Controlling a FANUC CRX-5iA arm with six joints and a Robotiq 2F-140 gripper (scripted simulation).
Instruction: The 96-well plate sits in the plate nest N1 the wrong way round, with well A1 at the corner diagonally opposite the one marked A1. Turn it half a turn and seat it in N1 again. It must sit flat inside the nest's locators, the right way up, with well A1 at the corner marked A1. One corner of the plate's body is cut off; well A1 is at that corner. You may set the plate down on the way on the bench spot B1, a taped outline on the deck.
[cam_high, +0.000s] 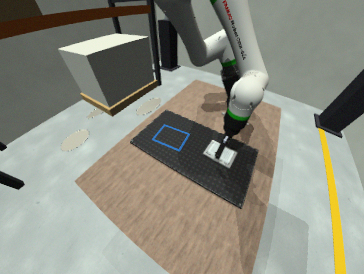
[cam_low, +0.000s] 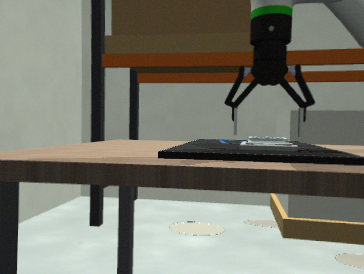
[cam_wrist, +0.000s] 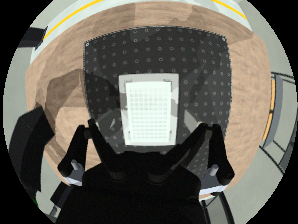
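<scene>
Now: hand 20 mm above the white 96-well plate. The rest, counted from my hand: grey plate nest N1: 30 mm below.
</scene>
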